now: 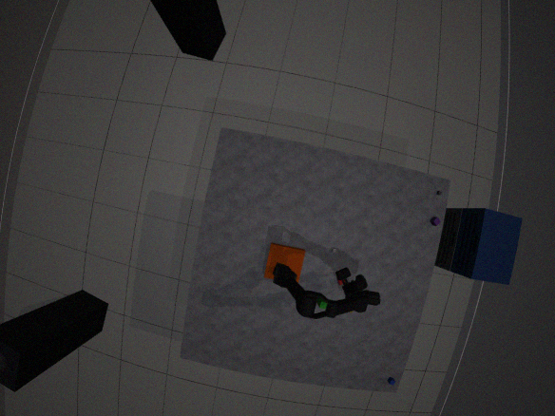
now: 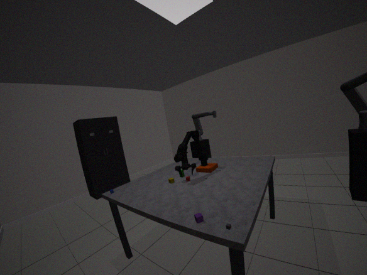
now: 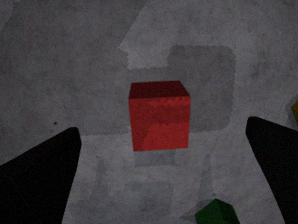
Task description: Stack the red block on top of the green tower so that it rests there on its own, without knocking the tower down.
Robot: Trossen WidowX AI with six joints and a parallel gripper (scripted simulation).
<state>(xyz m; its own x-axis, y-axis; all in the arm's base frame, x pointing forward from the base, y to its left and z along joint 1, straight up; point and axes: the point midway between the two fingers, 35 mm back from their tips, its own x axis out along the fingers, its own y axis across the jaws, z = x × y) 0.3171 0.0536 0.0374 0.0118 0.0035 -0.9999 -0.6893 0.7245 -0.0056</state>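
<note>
My gripper tip is now 30 mm above the red block. Also, from my gripper tip: small grey block 360 mm ahead, 630 mm to the left, 40 mm below; yellow block 90 mm ahead, 120 mm to the right, 30 mm below; purple block 390 mm ahead, 470 mm to the left, 30 mm below.
</note>
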